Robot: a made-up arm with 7 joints. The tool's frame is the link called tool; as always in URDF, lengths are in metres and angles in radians. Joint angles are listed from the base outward. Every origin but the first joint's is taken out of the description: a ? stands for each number. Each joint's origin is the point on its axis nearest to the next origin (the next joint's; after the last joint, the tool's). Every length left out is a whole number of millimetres.
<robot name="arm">
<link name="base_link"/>
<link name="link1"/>
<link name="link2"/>
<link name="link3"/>
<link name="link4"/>
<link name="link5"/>
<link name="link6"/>
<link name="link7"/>
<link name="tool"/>
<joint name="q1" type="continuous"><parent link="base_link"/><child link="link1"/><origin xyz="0 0 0.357" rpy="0 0 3.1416"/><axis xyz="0 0 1"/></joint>
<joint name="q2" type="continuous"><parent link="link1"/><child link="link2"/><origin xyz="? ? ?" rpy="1.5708 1.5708 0"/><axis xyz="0 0 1"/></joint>
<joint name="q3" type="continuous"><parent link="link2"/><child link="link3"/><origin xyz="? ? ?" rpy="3.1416 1.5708 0"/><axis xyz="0 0 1"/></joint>
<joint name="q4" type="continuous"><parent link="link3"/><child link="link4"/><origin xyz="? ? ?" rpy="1.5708 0 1.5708"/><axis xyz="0 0 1"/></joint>
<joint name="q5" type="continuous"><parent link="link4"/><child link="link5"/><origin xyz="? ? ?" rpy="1.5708 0 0"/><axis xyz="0 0 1"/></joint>
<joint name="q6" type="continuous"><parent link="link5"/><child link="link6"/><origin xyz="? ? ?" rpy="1.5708 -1.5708 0"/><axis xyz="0 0 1"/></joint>
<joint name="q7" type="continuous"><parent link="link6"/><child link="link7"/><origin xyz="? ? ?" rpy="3.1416 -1.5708 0"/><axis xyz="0 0 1"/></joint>
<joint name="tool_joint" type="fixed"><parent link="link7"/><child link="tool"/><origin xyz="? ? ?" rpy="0 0 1.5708"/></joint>
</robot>
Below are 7 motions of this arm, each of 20 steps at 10 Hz.
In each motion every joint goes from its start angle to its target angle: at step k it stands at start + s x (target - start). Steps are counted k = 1, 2, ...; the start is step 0. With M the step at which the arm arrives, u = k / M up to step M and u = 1 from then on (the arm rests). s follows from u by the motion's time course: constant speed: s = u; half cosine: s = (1 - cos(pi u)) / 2; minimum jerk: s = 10 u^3 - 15 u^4 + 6 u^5.
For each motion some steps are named. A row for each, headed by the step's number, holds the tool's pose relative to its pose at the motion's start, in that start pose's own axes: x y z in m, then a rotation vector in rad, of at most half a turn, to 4 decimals.
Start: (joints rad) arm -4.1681 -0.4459 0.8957 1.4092 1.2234 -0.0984 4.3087
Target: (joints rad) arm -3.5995 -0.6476 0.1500 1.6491 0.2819 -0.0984 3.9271
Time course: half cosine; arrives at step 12
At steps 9, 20:
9: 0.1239 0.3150 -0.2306 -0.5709 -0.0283 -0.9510
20: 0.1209 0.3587 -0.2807 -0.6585 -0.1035 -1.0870

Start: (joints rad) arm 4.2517 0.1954 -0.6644 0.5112 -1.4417 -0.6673 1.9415
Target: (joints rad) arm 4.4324 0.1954 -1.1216 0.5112 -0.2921 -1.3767 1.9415
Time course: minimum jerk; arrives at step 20
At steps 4, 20:
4: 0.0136 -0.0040 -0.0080 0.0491 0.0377 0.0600
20: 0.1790 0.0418 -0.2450 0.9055 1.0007 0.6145

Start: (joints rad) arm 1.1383 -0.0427 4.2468 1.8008 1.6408 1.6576 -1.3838
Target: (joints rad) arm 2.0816 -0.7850 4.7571 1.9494 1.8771 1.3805 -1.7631
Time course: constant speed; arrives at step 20
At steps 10, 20:
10: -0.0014 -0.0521 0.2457 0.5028 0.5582 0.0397
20: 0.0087 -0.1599 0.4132 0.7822 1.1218 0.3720

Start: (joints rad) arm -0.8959 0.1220 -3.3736 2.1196 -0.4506 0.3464 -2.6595
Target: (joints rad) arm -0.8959 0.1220 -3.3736 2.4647 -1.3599 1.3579 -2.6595
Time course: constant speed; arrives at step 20
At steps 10, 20:
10: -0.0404 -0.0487 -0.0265 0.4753 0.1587 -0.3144
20: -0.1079 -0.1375 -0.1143 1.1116 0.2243 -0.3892

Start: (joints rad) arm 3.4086 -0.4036 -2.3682 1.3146 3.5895 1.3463 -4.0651
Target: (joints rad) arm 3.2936 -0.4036 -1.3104 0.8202 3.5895 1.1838 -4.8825
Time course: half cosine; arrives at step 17
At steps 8, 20:
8: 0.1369 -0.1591 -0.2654 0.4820 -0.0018 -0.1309
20: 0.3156 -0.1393 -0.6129 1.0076 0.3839 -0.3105

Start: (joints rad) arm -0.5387 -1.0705 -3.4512 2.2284 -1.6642 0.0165 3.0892
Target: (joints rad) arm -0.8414 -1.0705 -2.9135 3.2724 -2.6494 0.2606 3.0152
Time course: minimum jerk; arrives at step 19
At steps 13, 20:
13: 0.2822 -0.3546 -0.2226 0.6928 0.6766 -0.3386
20: 0.3840 -0.3833 -0.3211 0.7689 0.9457 -0.3743

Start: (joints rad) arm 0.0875 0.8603 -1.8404 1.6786 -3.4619 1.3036 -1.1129
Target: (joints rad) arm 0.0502 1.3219 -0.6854 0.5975 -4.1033 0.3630 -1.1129
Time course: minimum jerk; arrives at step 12
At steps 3, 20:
3: -0.0978 0.0774 -0.0430 -0.2038 -0.0650 0.1077
20: -0.5614 -0.0200 -0.8361 -1.8251 -1.5397 0.1156

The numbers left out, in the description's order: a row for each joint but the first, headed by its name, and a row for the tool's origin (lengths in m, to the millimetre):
q2: 0 0 0
q3: -0.214 0 0
q4: 0 0.055 0
q5: 0.112 -0.495 0
q6: 0 0 0
q7: 0.129 -0.101 0
tool: 0 0 0

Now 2 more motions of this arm.
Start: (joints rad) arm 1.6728 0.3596 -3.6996 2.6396 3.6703 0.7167 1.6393
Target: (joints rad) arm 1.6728 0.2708 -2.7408 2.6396 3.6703 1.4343 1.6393
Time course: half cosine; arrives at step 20
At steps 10, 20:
10: 0.0935 -0.0196 -0.0267 -0.2069 -0.1916 0.4055
20: 0.1496 -0.0072 -0.0545 -0.3905 -0.5414 0.7126

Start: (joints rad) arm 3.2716 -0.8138 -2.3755 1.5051 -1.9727 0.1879 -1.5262
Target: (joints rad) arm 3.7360 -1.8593 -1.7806 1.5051 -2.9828 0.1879 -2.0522
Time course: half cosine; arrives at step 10
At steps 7, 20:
7: 0.2999 0.4562 -0.1937 -0.9615 -0.1189 -0.6696
20: 0.3361 0.5172 -0.2772 -1.1298 -0.2687 -0.7303

